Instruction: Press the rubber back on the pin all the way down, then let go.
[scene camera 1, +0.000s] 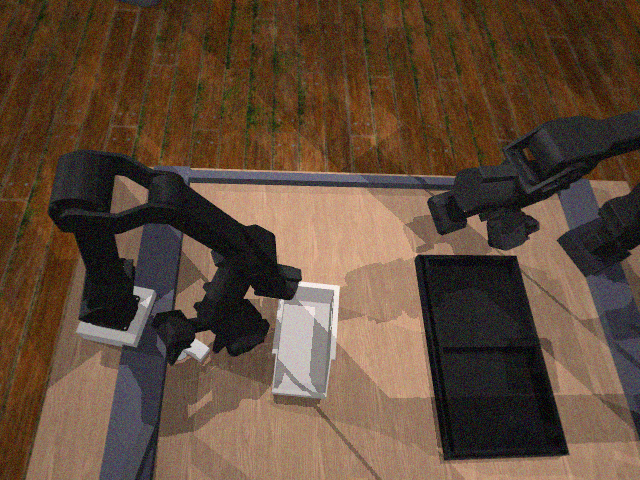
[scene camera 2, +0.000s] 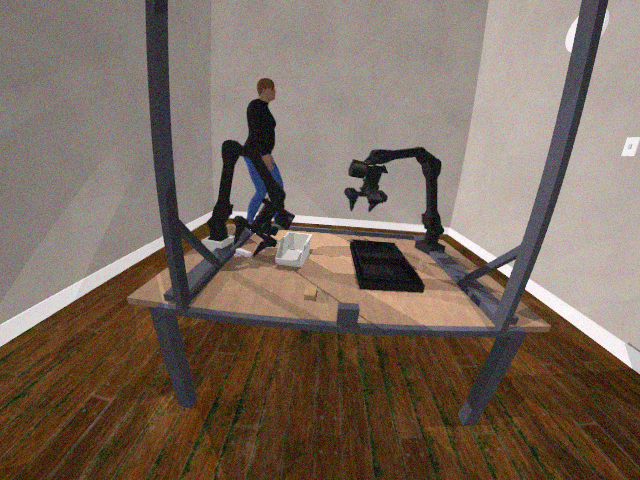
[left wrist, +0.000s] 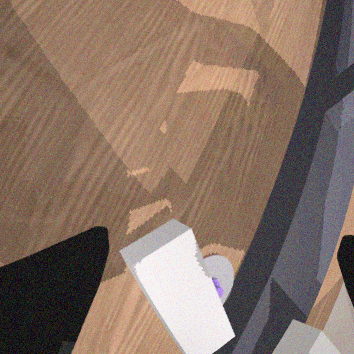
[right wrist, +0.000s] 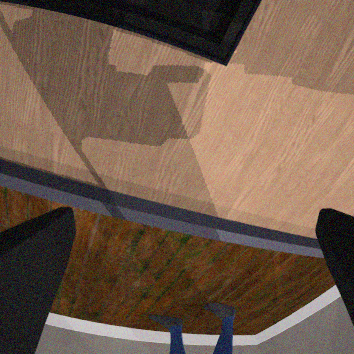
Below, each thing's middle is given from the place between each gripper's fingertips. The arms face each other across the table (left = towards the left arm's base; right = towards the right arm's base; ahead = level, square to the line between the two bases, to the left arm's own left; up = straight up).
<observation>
The white block (scene camera 1: 131, 337) is 100 mm ahead of my left hand, 120 mm to the left of it and 10 mm below it. Also, from my left hand: black two-compartment tray (scene camera 1: 494, 399): 60 mm behind, 530 mm to the right, 10 mm below; then white open tray (scene camera 1: 305, 336): 200 mm to the right, 10 mm above.
Right now my right hand is 21 cm past the black two-compartment tray, 15 cm above it and 4 cm to the left of it. Round my right hand: white block 61 cm to the left, 15 cm below, 5 cm behind; white open tray 29 cm to the left, 15 cm behind, 13 cm below.
</observation>
